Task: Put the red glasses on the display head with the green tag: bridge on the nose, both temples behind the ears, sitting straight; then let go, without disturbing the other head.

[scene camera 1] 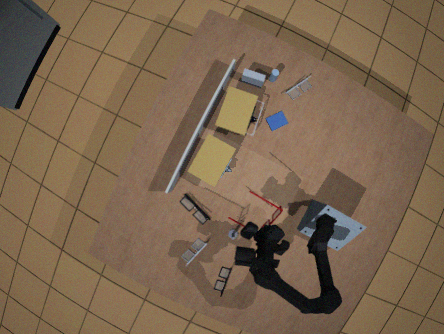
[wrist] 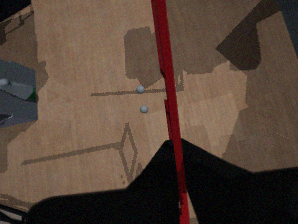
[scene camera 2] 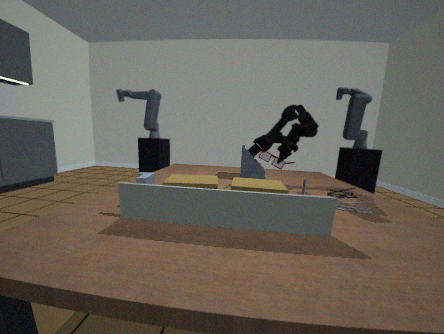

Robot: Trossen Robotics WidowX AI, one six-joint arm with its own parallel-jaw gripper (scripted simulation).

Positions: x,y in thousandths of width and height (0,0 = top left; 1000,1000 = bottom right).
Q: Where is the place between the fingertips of the gripper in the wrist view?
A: At 586,654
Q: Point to a long white panel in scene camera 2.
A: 677,642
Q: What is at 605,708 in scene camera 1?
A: The gripper.
